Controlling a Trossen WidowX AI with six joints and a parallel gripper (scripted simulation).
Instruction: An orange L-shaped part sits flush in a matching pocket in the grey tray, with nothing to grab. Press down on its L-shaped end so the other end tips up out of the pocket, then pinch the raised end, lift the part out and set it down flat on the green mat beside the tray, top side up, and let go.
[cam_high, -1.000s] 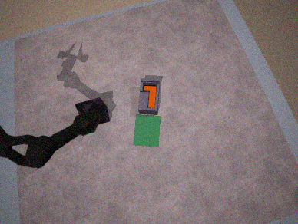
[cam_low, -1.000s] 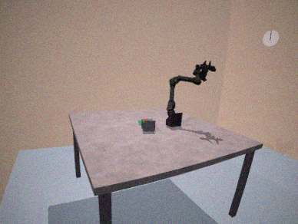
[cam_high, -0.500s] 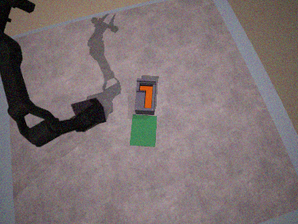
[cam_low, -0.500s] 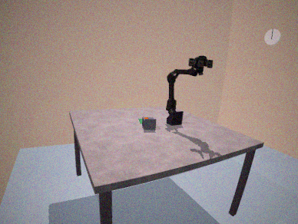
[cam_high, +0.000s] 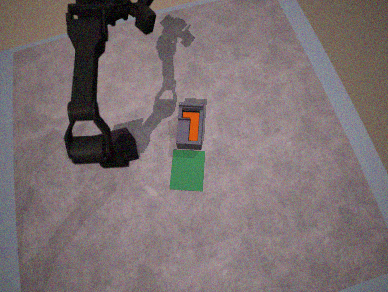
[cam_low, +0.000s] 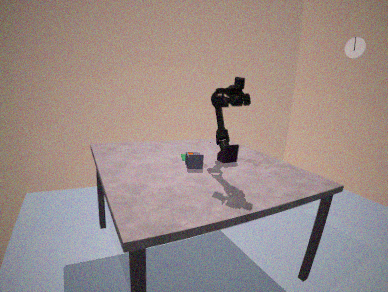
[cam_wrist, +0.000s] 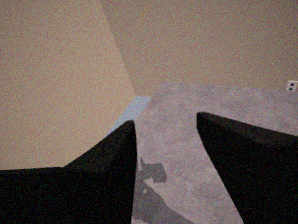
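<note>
My gripper tip is 36 cm above the orange L-shaped part, 25 cm to the left of it and 3 cm short of it. Also, from my gripper tip: green mat: 42 cm below, 41 cm to the right, 2 cm behind.
</note>
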